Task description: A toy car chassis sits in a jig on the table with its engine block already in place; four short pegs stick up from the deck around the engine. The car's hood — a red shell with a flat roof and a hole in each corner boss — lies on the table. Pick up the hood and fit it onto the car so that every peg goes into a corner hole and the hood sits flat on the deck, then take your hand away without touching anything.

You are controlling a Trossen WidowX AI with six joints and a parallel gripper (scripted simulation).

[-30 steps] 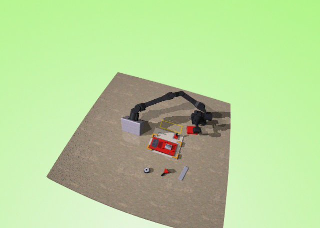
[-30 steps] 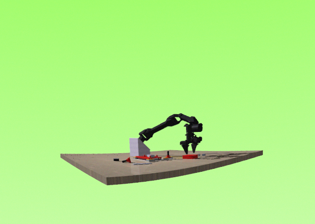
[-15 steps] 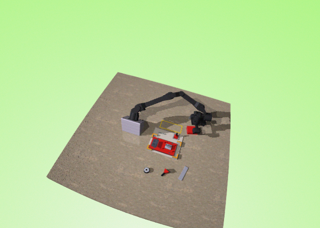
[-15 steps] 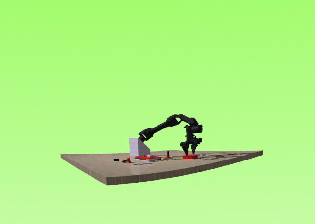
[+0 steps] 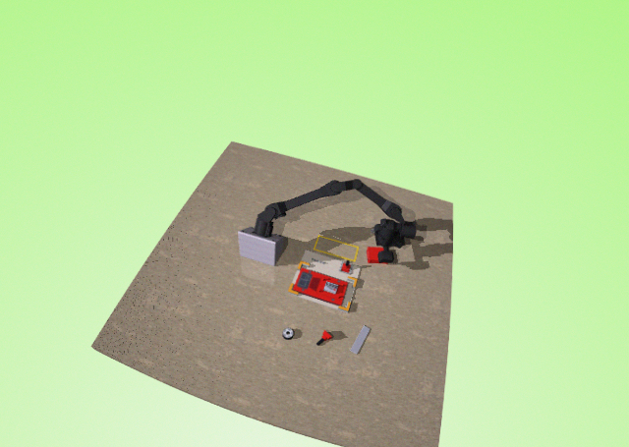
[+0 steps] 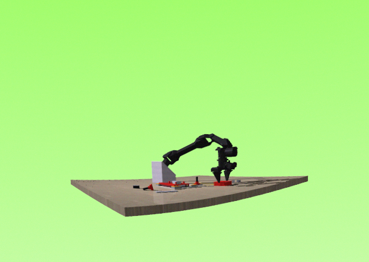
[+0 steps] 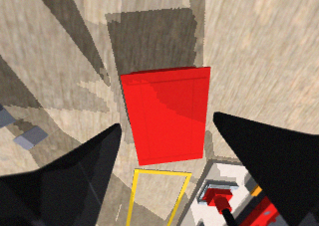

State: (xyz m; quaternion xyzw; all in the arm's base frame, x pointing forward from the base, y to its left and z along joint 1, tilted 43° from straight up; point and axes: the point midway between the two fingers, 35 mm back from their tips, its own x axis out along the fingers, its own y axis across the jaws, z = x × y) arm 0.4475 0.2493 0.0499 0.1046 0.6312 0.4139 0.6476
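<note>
My gripper tip is now 10 mm above the red hood. The rest, counted from my gripper tip: small wheel 500 mm to the right, 200 mm behind, 10 mm below; then grey engine block 260 mm to the right, 130 mm behind.
</note>
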